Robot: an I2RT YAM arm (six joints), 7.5 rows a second.
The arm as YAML. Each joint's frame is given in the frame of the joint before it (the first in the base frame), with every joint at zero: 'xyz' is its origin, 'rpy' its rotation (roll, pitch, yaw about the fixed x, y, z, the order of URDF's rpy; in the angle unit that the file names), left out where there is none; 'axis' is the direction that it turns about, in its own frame. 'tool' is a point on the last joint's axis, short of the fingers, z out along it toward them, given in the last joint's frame.
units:
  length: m
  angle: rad
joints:
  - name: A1
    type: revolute
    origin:
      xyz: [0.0, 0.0, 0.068]
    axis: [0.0, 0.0, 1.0]
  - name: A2
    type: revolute
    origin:
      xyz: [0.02, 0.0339, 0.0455]
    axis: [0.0, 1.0, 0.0]
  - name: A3
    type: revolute
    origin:
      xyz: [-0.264, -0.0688, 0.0]
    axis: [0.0, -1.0, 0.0]
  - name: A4
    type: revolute
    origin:
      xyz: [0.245, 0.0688, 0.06]
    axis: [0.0, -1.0, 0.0]
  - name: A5
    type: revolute
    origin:
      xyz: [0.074, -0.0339, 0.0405]
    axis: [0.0, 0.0, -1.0]
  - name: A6
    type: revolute
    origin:
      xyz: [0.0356, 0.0, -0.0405]
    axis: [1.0, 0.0, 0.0]
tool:
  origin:
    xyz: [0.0, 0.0, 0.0]
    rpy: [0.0, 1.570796, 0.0]
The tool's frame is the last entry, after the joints.
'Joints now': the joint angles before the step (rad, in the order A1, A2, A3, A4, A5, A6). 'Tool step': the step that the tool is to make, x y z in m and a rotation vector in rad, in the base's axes. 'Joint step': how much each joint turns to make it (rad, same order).
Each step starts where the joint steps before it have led.
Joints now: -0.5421 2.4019 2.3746 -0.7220 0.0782 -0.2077
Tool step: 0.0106 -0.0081 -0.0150 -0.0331 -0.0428 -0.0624
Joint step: 0.0006 0.0448 0.0033 0.0915 0.0514 0.0372
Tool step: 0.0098 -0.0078 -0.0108 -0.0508 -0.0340 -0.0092
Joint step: -0.0015 0.0463 0.0213 0.0825 0.0222 -0.0157
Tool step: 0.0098 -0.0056 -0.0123 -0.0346 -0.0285 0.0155
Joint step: 0.0002 0.0493 0.0262 0.0685 -0.0038 -0.0212
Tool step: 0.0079 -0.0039 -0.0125 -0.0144 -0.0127 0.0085
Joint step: 0.0011 0.0503 0.0377 0.0321 -0.0030 -0.0090
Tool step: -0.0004 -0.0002 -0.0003 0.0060 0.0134 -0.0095
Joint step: -0.0001 0.0075 0.0185 -0.0261 0.0088 0.0037
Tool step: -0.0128 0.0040 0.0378 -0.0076 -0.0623 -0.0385
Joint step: -0.0046 -0.0964 -0.0486 0.0029 0.0148 0.0404
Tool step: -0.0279 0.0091 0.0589 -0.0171 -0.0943 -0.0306
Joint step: -0.0124 -0.1666 -0.0937 0.0096 -0.0007 0.0400
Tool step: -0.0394 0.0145 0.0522 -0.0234 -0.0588 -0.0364
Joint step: -0.0161 -0.1902 -0.1278 -0.0036 0.0135 0.0195
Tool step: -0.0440 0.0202 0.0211 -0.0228 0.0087 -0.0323
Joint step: -0.0132 -0.2106 -0.2311 0.0287 0.0268 -0.0149
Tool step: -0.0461 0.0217 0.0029 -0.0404 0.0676 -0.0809
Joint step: -0.0106 -0.2002 -0.2368 0.0130 0.0926 -0.0392
